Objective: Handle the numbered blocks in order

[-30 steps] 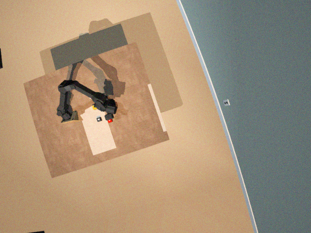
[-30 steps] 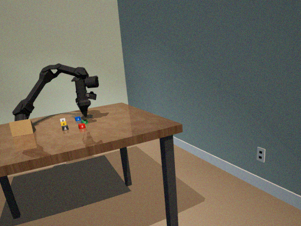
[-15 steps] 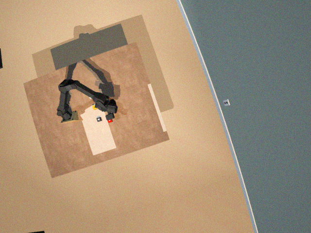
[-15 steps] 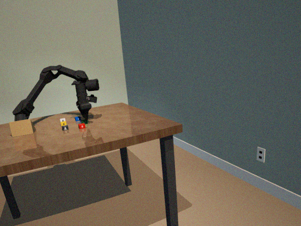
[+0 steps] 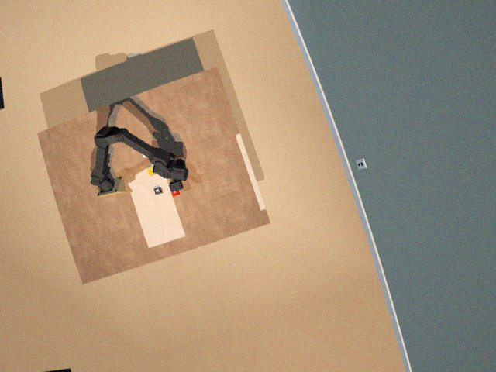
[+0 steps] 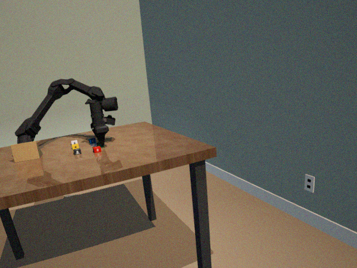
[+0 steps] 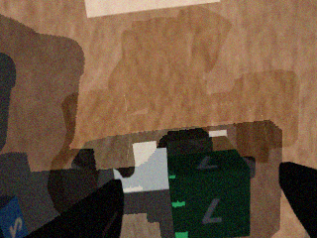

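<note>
Now: gripper tip 1 cm past the green block. The rest, counted from my gripper tip: black block (12 cm behind, 6 cm to the right); then blue block (12 cm to the left, 4 cm behind); then red block (9 cm to the right, 3 cm behind).
</note>
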